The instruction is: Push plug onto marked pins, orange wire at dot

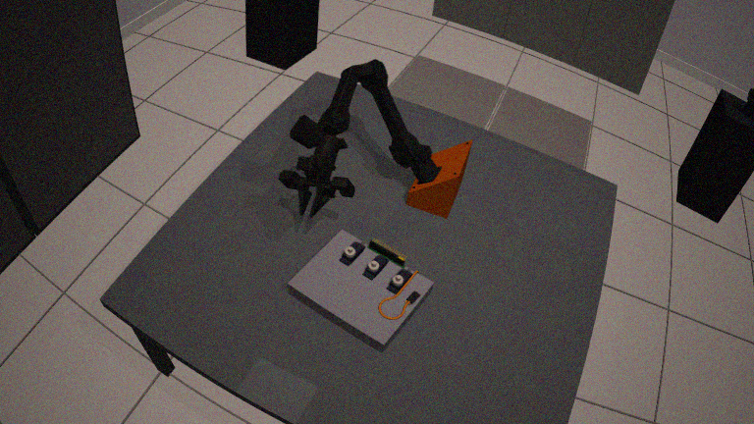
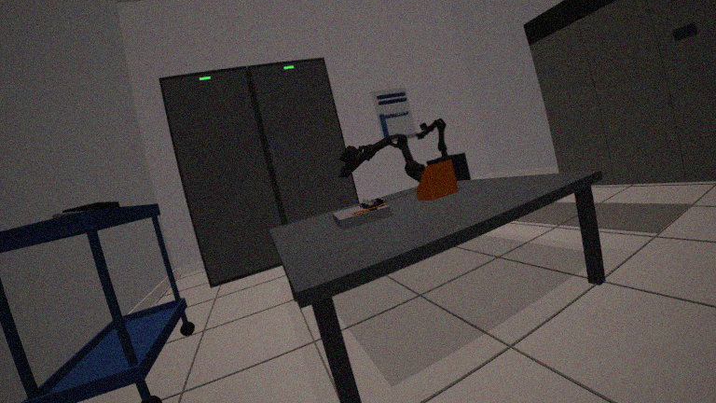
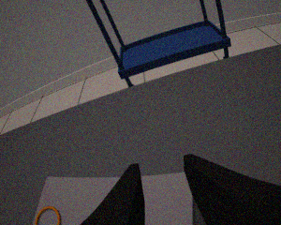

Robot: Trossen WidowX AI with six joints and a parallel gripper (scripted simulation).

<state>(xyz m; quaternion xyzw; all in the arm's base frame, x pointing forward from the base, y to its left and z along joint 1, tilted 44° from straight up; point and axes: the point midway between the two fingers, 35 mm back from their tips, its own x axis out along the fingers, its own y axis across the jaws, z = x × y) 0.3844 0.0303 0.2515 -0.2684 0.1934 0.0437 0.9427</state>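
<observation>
The yellow band lies 13 cm behind my gripper tip, 21 cm to the left of it and 16 cm below it. Also, from my gripper tip: pin row 14 cm behind, 16 cm to the left, 17 cm below; grey holder 2 cm ahead, 15 cm to the left, 21 cm below.
</observation>
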